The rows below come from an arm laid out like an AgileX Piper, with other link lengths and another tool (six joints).
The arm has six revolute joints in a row. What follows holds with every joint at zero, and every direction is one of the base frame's.
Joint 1 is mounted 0.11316 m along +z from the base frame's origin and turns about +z.
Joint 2 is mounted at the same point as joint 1 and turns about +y.
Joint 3 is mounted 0.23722 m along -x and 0.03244 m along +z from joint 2 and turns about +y.
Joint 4 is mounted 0.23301 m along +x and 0.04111 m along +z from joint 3 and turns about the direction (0.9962, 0, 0.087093).
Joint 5 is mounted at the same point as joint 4 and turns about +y.
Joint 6 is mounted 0.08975 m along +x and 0.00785 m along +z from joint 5 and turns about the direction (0.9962, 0, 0.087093).
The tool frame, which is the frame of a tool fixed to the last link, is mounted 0.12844 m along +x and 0.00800 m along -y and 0.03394 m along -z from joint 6; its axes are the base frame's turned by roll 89.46, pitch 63.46 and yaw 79.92 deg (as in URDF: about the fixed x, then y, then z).
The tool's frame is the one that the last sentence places.
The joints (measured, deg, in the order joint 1, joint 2, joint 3, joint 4, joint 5, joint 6), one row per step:
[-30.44 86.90 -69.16 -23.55 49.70 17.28]
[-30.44 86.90 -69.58 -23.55 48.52 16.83]
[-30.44 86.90 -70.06 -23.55 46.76 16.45]
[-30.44 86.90 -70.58 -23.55 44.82 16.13]
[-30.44 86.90 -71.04 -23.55 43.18 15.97]
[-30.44 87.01 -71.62 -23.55 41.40 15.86]
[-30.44 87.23 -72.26 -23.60 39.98 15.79]
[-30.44 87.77 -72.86 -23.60 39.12 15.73]
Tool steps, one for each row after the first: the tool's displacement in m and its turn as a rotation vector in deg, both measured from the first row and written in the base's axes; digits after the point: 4 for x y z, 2 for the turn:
[0.0054 -0.0026 0.0034 -0.79 -1.12 0.83]
[0.0131 -0.0058 0.0079 -1.84 -2.80 1.82]
[0.0214 -0.0091 0.0132 -2.98 -4.69 2.83]
[0.0285 -0.0118 0.0180 -3.94 -6.36 3.59]
[0.0364 -0.0147 0.0233 -4.95 -8.17 4.36]
[0.0432 -0.0174 0.0280 -5.82 -9.64 4.98]
[0.0482 -0.0194 0.0296 -6.22 -10.37 5.36]

